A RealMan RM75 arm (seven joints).
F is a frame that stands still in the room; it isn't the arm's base.
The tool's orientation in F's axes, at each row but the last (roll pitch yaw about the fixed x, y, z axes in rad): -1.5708, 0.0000, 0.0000; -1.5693, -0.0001, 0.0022; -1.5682, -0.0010, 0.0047; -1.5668, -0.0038, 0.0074; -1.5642, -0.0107, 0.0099; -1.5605, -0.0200, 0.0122; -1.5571, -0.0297, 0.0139; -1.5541, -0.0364, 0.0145; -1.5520, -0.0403, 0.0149; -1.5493, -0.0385, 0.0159
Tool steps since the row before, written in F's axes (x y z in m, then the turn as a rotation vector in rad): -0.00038, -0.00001, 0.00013, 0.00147, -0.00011, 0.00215; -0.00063, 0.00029, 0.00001, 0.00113, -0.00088, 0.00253; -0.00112, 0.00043, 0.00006, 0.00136, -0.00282, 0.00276; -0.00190, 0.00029, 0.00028, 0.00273, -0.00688, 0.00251; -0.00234, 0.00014, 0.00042, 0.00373, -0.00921, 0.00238; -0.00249, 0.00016, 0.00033, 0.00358, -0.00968, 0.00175; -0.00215, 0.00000, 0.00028, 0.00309, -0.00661, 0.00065; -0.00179, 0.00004, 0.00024, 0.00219, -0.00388, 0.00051; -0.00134, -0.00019, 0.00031, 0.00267, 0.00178, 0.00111; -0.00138, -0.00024, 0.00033, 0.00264, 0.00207, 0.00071
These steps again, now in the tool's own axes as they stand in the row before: -0.00038, -0.00013, -0.00001, 0.00147, -0.00215, -0.00011; -0.00063, -0.00001, 0.00029, 0.00113, -0.00253, -0.00088; -0.00112, -0.00006, 0.00044, 0.00135, -0.00277, -0.00282; -0.00190, -0.00029, 0.00031, 0.00269, -0.00253, -0.00689; -0.00233, -0.00044, 0.00017, 0.00366, -0.00240, -0.00923; -0.00248, -0.00038, 0.00019, 0.00350, -0.00178, -0.00971; -0.00214, -0.00034, 0.00003, 0.00302, -0.00065, -0.00664; -0.00178, -0.00030, 0.00007, 0.00215, -0.00050, -0.00390; -0.00133, -0.00037, -0.00016, 0.00274, -0.00097, 0.00176; -0.00137, -0.00039, -0.00021, 0.00270, -0.00056, 0.00204
